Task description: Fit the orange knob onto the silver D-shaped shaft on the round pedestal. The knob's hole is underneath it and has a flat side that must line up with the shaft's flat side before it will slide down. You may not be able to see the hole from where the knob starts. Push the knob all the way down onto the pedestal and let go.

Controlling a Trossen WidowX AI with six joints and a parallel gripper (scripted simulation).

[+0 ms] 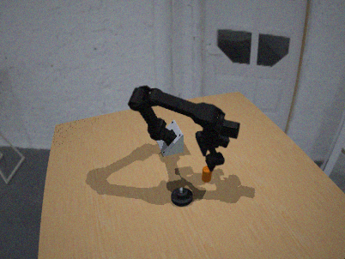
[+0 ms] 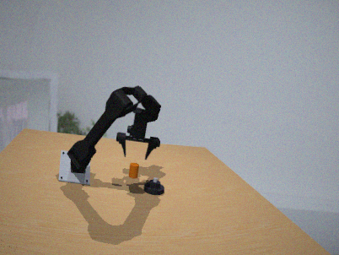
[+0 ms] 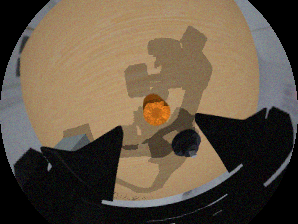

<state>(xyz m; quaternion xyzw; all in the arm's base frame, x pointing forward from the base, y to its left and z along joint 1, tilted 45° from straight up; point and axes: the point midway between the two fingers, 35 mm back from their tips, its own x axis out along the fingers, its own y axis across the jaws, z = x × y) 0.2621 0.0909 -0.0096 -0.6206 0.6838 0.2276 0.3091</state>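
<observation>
Right now the orange knob is 5 cm below my gripper tip. From my gripper tip the other things lie so: round pedestal: 13 cm to the right, 6 cm below, 6 cm ahead.
</observation>
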